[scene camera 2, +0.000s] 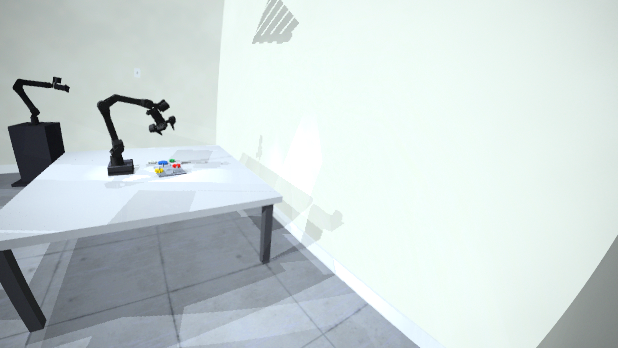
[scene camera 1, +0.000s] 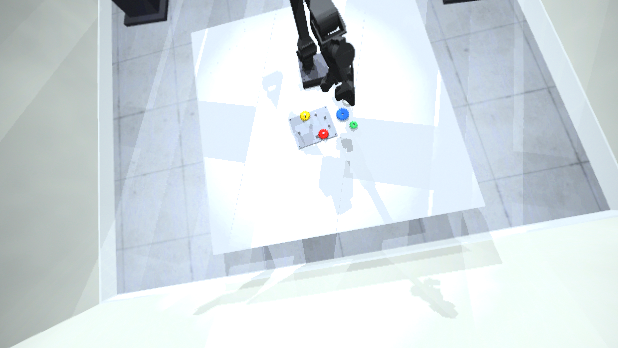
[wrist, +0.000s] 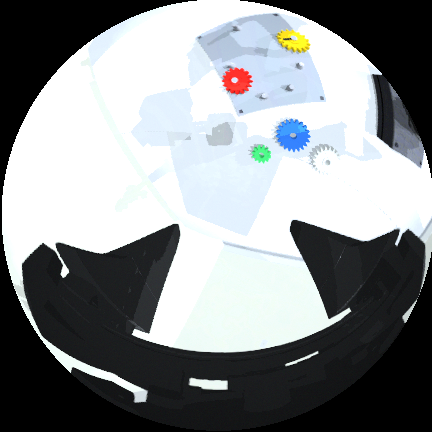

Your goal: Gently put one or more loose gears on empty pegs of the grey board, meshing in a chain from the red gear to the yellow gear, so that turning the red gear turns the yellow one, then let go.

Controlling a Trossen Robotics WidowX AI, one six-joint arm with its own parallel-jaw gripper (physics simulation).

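Places are measured from the arm's base along level axes (x up, y left, z back), in millimetres.
Pixels of known places: gripper, fingertip midpoint: (scene camera 2: 168, 132) (scene camera 1: 353, 98) (wrist: 236, 227); arm's base, origin of the base link: (scene camera 2: 117, 164) (scene camera 1: 308, 64).
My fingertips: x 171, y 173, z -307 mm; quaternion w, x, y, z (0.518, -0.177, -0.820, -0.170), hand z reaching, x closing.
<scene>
For each thing: its top centre in the pictures, then the offset to it from my fingertips. Level surfaces: height alone.
- grey board, middle of its top: (wrist: 260, 50) (scene camera 1: 312, 124) (scene camera 2: 168, 166) dx -197, dy -170, dz -2 mm
- red gear, middle of its top: (wrist: 235, 79) (scene camera 1: 323, 133) dx -202, dy -116, dz -53 mm
- yellow gear, middle of its top: (scene camera 1: 304, 114) (scene camera 2: 158, 169) dx -201, dy -205, dz +54 mm
- blue gear, middle of its top: (wrist: 292, 135) (scene camera 1: 342, 113) (scene camera 2: 162, 161) dx -210, dy -13, dz +46 mm
- smaller green gear, middle of its top: (wrist: 260, 154) (scene camera 1: 353, 124) (scene camera 2: 171, 159) dx -210, dy +37, dz -15 mm
- white gear, middle of its top: (wrist: 327, 162) dx -210, dy +25, dz +126 mm
- white table, its level: dx -227 mm
The grey board (scene camera 1: 307, 131) (wrist: 260, 52) lies on the table with several empty pegs. The red gear (scene camera 1: 323, 134) (scene camera 2: 176, 166) (wrist: 237, 80) and the yellow gear (scene camera 1: 305, 116) (scene camera 2: 159, 171) (wrist: 293, 40) sit on it, apart from each other. Loose beside the board lie the blue gear (scene camera 1: 342, 114) (scene camera 2: 163, 162) (wrist: 293, 135), the smaller green gear (scene camera 1: 353, 125) (scene camera 2: 172, 161) (wrist: 261, 153) and a white gear (wrist: 324, 158), which the arm partly hides in scene camera 1. My gripper (scene camera 2: 166, 129) (wrist: 236, 227) is open and empty, well above the table; the loose gears show beyond its fingertips in the wrist view.
The arm's base (scene camera 1: 313, 78) (scene camera 2: 120, 167) stands on the white table (scene camera 1: 260, 210) (scene camera 2: 220, 192) near the board. A second arm (scene camera 2: 35, 82) stands on a dark pedestal (scene camera 2: 36, 147) behind the table. A pale wall (scene camera 2: 425, 150) rises beyond the table's far side.
</scene>
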